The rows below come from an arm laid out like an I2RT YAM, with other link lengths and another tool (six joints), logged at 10 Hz.
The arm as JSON. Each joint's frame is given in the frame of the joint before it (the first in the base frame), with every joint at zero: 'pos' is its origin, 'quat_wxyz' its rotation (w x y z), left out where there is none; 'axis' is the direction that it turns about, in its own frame. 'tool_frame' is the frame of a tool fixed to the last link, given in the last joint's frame.
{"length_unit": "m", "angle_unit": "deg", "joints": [
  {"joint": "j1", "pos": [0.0, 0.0, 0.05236], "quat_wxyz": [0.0, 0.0, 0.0, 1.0], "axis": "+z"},
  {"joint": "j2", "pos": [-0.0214, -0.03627, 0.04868], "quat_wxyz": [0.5, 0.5, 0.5, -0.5], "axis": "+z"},
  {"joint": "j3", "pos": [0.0, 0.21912, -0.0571], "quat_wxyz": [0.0, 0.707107, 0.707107, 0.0], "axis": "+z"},
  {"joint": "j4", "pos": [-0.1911, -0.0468, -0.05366], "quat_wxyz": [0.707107, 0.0, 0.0, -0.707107], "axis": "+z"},
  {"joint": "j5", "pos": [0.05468, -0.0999, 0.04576], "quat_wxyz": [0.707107, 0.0, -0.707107, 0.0], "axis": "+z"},
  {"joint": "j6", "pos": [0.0, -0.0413, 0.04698], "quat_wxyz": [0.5, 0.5, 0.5, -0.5], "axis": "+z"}
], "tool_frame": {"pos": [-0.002, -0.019, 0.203], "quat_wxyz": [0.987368, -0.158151, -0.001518, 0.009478]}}
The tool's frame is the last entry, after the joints.
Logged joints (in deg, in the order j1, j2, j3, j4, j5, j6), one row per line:
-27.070, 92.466, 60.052, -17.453, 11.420, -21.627
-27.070, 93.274, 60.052, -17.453, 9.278, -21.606
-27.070, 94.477, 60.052, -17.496, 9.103, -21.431
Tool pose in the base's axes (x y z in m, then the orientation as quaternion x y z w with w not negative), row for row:
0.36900, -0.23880, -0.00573, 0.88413, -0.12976, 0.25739, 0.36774
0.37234, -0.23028, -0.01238, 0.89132, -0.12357, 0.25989, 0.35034
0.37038, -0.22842, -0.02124, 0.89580, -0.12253, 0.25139, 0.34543
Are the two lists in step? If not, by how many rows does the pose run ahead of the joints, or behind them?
They are in step.
